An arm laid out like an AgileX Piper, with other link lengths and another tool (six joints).
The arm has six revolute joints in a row. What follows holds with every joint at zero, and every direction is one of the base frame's.
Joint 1 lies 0.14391 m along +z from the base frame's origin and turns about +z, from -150.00 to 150.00 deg.
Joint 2 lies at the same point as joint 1 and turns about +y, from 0.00 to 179.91 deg.
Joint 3 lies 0.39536 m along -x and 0.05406 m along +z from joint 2 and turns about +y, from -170.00 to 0.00 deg.
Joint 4 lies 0.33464 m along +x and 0.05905 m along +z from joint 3 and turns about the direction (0.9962, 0, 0.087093), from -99.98 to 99.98 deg.
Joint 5 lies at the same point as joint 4 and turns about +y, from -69.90 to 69.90 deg.
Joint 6 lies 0.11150 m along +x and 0.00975 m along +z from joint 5 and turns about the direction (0.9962, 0, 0.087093), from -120.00 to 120.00 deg.
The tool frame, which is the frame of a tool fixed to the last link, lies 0.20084 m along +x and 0.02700 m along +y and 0.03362 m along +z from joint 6; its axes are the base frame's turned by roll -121.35, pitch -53.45 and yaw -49.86 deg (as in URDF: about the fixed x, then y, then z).
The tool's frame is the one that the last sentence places.
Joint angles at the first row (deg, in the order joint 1, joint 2, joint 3, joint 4, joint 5, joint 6):
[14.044 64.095 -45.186 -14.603 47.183 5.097]
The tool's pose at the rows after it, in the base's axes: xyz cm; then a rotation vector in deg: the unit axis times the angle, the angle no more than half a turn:
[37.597 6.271 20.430 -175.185 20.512 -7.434]
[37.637 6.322 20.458 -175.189 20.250 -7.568]
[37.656 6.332 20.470 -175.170 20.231 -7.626]
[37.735 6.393 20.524 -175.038 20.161 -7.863]
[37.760 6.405 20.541 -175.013 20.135 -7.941]
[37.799 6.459 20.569 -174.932 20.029 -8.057]
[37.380 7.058 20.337 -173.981 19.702 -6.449]
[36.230 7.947 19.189 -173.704 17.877 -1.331]
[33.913 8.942 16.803 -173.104 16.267 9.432]
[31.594 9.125 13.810 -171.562 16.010 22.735]
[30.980 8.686 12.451 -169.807 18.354 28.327]
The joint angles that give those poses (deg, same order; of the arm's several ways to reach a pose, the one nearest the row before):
[14.044 64.094 -45.186 -14.604 47.184 4.863]
[14.044 64.094 -45.186 -14.543 47.055 4.686]
[14.045 64.095 -45.186 -14.543 47.011 4.688]
[14.045 64.095 -45.186 -14.491 46.812 4.688]
[14.044 64.095 -45.187 -14.489 46.753 4.686]
[14.045 64.094 -45.185 -14.413 46.633 4.625]
[14.044 64.095 -45.187 -12.560 47.078 3.723]
[13.996 64.859 -45.187 -9.386 48.837 0.874]
[13.443 66.967 -45.187 -4.646 52.825 -3.129]
[11.062 70.888 -45.186 0.000 57.026 -7.855]
[8.944 73.161 -45.185 1.848 58.384 -9.143]

